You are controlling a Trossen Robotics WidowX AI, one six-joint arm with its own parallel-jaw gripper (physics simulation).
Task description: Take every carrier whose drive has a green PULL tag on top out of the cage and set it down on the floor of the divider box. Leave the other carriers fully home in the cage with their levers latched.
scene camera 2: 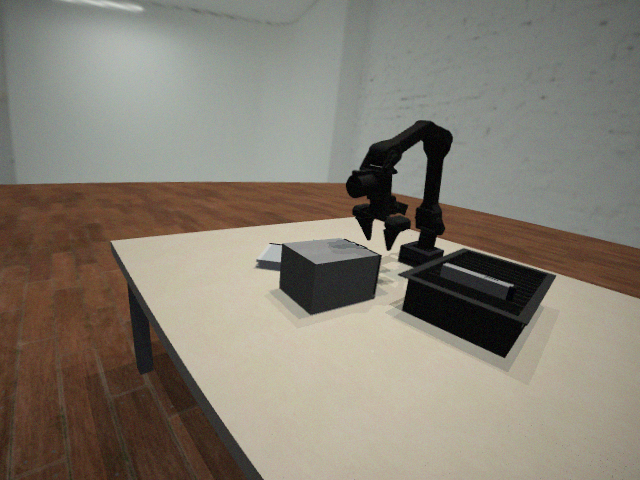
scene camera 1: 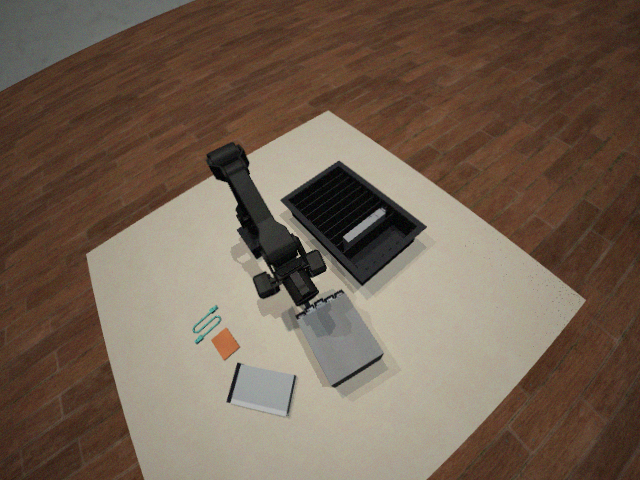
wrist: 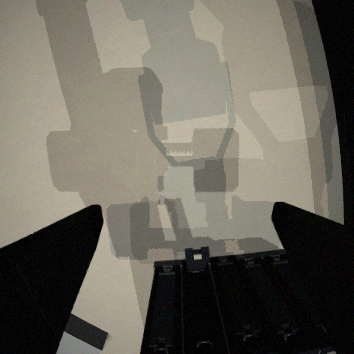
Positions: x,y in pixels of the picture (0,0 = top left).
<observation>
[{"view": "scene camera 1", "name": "my gripper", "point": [293,282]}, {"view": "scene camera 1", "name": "grey slab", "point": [270,391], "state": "on the table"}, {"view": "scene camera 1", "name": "black divider box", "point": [331,204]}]
</observation>
